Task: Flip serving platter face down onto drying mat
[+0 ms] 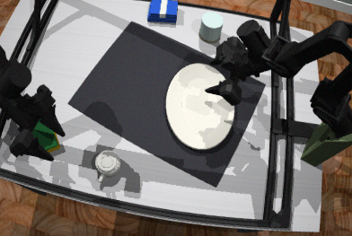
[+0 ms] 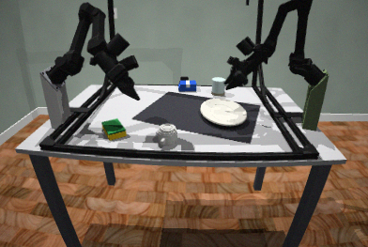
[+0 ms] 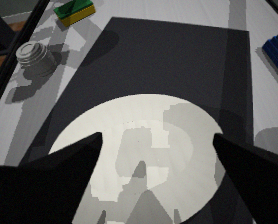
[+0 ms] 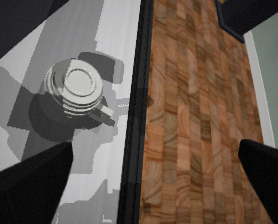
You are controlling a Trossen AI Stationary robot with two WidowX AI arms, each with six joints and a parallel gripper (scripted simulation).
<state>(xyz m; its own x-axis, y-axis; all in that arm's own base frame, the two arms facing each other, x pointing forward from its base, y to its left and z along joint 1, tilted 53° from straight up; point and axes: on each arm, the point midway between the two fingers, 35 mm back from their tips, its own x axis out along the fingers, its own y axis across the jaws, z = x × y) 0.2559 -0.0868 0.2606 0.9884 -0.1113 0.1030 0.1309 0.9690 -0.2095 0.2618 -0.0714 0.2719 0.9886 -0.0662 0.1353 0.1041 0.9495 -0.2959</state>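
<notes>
Now: the cream serving platter 220 mm behind my right hand, 350 mm to the left of it and 190 mm below it. The rest, counted from my right hand: green sponge 60 mm behind, 100 mm to the right, 180 mm below; mug 120 mm to the left, 170 mm below; dark drying mat 250 mm behind, 250 mm to the left, 200 mm below.
My left hand is 14 cm above the cream serving platter, 3 cm to the left of it and 3 cm short of it. Round my left hand: green sponge: 48 cm to the right, 20 cm ahead, 13 cm below; then mug: 27 cm to the right, 26 cm ahead, 12 cm below; then dark drying mat: 15 cm below, 13 cm to the right.
</notes>
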